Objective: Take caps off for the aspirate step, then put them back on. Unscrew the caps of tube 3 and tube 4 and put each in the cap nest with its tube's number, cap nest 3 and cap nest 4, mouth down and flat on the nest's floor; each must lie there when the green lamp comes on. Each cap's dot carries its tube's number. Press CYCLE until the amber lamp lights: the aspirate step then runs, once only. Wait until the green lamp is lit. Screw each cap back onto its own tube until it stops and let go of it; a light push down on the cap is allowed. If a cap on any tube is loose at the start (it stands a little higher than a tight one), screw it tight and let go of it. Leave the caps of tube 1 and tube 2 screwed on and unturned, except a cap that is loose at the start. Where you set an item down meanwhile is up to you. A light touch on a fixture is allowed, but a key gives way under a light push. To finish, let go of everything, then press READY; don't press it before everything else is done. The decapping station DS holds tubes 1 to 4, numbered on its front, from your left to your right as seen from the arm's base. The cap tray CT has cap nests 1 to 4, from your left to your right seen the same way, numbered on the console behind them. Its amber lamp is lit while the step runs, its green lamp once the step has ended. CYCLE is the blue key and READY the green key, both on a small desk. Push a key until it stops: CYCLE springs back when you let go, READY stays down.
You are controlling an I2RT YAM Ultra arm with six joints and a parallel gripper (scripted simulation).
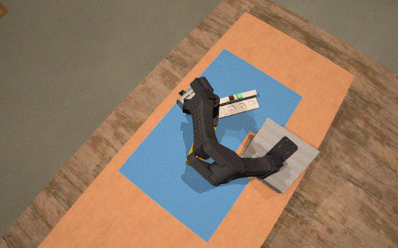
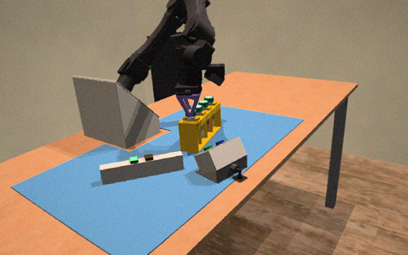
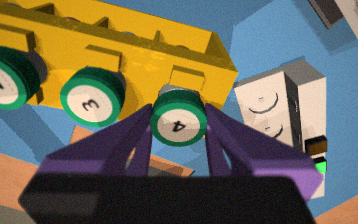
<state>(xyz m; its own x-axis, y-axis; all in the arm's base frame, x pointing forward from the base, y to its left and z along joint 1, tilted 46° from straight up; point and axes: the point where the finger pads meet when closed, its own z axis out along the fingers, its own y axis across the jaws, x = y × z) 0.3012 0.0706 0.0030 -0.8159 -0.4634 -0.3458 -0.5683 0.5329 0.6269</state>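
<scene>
Now: hand right at the cap 4. Round my hand: cap 3 (20 mm behind, 50 mm to the left); blue key (140 mm ahead, 30 mm to the right, 50 mm below); cap 2 (40 mm behind, 100 mm to the left).
</scene>
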